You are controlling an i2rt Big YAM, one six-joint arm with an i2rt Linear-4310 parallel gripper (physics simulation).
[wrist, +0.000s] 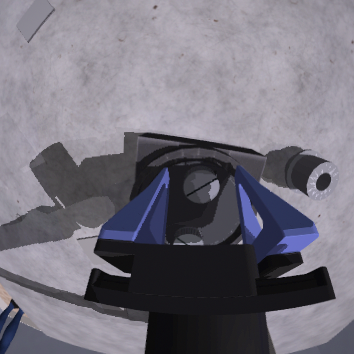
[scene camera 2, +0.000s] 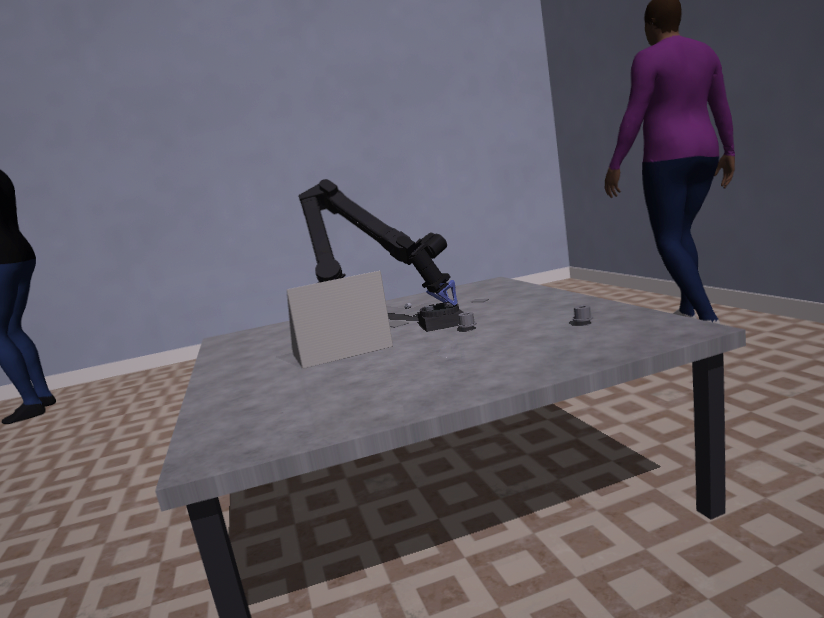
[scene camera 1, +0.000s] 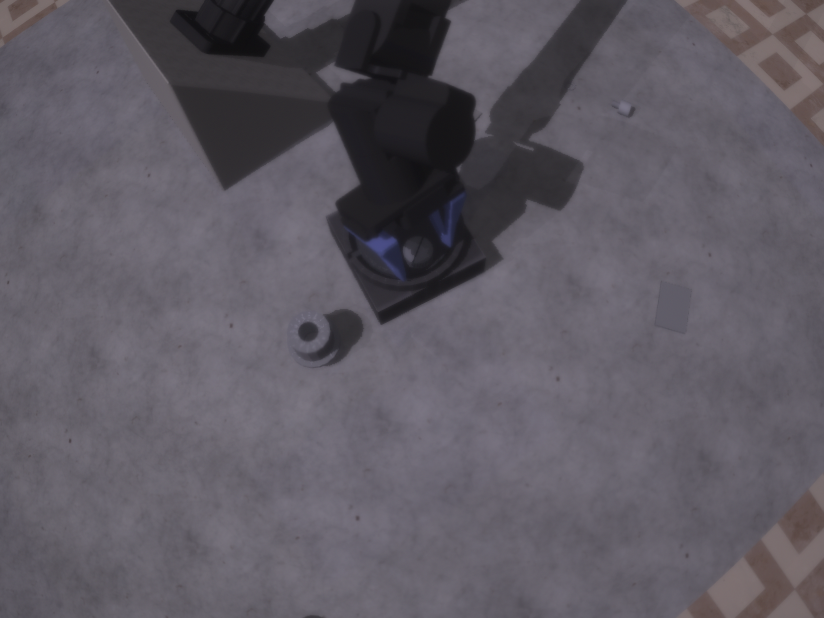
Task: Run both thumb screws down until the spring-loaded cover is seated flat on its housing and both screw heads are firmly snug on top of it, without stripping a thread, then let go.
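Places are measured from the arm's base along level axes (x right, y ahead, z up), in millimetres.
Pixels of known places: gripper, fingertip midpoint: [wrist: 201, 171] [scene camera 2: 451, 303] [scene camera 1: 424, 261]; arm's base at its link origin: [scene camera 2: 335, 312] [scene camera 1: 217, 38].
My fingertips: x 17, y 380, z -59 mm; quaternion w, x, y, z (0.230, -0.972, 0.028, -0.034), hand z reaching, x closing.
Observation:
For each thing: its top centre in the pictures, then the offset to it from my fingertips. "spot": a spot on its surface instead.
- dark square housing at its top centre: [wrist: 193, 213] [scene camera 1: 403, 228] [scene camera 2: 439, 307] dx -11, dy -42, dz -3 mm
- round dark cover at its top centre: [wrist: 193, 212] [scene camera 1: 403, 229] [scene camera 2: 439, 307] dx -11, dy -42, dz -5 mm
- slotted screw head at a spot on its surface: [wrist: 202, 186] [scene camera 1: 417, 250] spot: dx -1, dy -11, dz +7 mm
- second screw head at a spot on its surface: [wrist: 188, 236] spot: dx -17, dy -62, dz +7 mm
- grey ribbed cylinder at its top centre: [scene camera 1: 308, 331] [wrist: 323, 181] [scene camera 2: 465, 313] dx +132, dy -30, dz -10 mm
- thin grey plate at its top centre: [scene camera 1: 673, 306] [wrist: 33, 16] dx -183, dy +218, dz -56 mm
- small white piece at its top centre: [scene camera 1: 622, 102] dx -355, dy +1, dz -39 mm
The dark square housing [scene camera 1: 432, 294] [scene camera 2: 435, 321] [wrist: 250, 156] stands on the table, with the round dark cover [wrist: 226, 212] inside a ring on its top. One slotted screw head [scene camera 1: 417, 251] [wrist: 202, 186] shows between my fingertips. The second screw head [wrist: 188, 236] shows partly in the wrist view, close to the gripper body, which hides the rest. My gripper [scene camera 1: 425, 262] [scene camera 2: 452, 304] [wrist: 201, 171] is open and empty, its blue fingers on either side of the first screw with gaps to it. I cannot tell whether the cover lies flat.
A grey ribbed cylinder [scene camera 1: 312, 342] [scene camera 2: 465, 321] [wrist: 320, 181] stands beside the housing. Another cylinder [scene camera 2: 581, 313] stands farther right. A pale wedge-shaped block [scene camera 1: 252, 133] [scene camera 2: 339, 319] stands near the arm. A thin grey plate [scene camera 1: 673, 307] [wrist: 35, 21] and a small white piece [scene camera 1: 624, 108] lie on the table.

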